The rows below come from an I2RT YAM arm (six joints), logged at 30 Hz.
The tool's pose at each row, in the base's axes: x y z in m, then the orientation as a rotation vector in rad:
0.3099 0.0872 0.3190 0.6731 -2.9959 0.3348
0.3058 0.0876 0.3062 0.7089 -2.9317 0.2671
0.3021 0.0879 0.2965 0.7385 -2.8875 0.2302
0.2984 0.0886 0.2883 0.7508 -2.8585 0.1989
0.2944 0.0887 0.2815 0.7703 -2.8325 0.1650
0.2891 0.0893 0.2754 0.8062 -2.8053 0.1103
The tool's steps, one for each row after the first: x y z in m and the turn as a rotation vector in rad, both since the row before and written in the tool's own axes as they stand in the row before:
0.0023 0.0047 0.0124 -0.0511 0.0468 -0.0398
0.0017 0.0034 0.0097 -0.0288 0.0302 -0.0307
0.0014 0.0033 0.0083 -0.0245 0.0206 -0.0164
0.0020 0.0026 0.0072 -0.0250 0.0150 -0.0206
0.0028 0.0036 0.0067 -0.0369 0.0079 -0.0330

